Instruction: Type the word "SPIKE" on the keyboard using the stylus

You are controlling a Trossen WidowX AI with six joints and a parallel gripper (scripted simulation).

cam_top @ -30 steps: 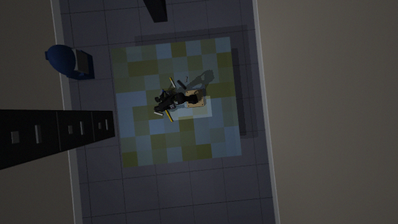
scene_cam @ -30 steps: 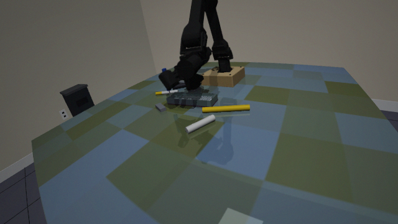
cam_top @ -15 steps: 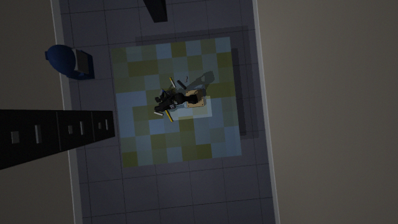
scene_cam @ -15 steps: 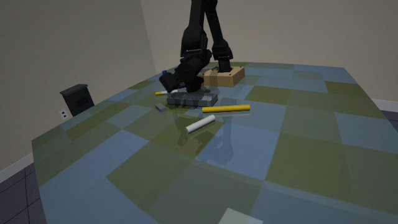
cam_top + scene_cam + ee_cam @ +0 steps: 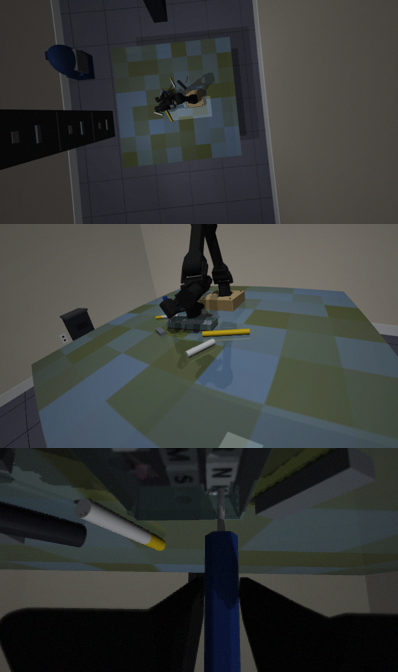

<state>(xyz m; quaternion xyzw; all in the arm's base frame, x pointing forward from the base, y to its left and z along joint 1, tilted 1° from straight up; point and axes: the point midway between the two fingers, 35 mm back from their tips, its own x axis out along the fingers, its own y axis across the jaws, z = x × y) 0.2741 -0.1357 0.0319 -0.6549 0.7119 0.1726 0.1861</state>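
Right now my gripper tip is 60 mm above the small grey block, 50 mm short of it and 20 mm to the left of it. Round my gripper tip: blue stylus: 10 mm below; then grey stylus tip: 50 mm below; then black cylinder: 180 mm behind, 60 mm below, 30 mm to the right.
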